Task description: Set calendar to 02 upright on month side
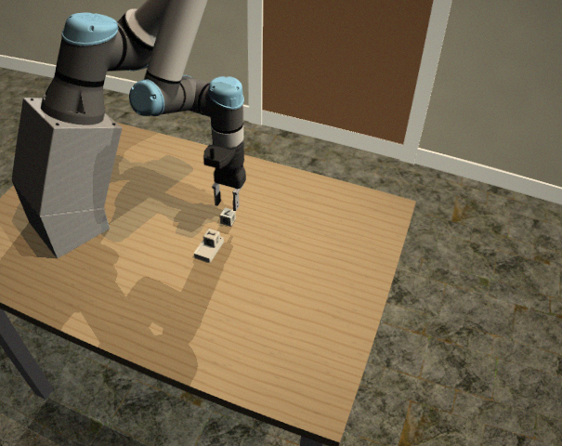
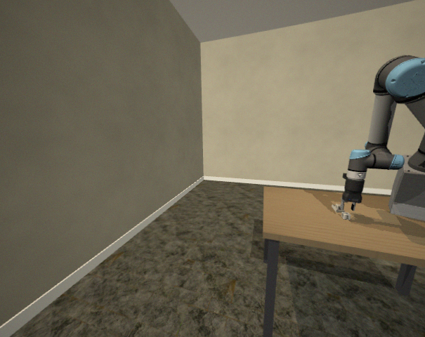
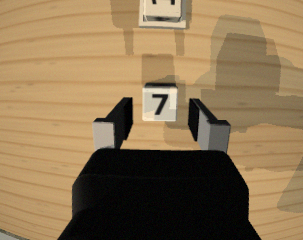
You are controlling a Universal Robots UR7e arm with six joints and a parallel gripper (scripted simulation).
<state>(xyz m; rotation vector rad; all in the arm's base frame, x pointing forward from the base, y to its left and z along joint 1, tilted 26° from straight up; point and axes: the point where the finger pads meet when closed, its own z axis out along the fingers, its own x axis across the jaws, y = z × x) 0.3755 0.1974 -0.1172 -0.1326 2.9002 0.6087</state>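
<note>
Now: hand 6 cm above the digit cube. Also, from my hand: calendar tray (11 cm to the right, 6 cm below, 1 cm ahead).
</note>
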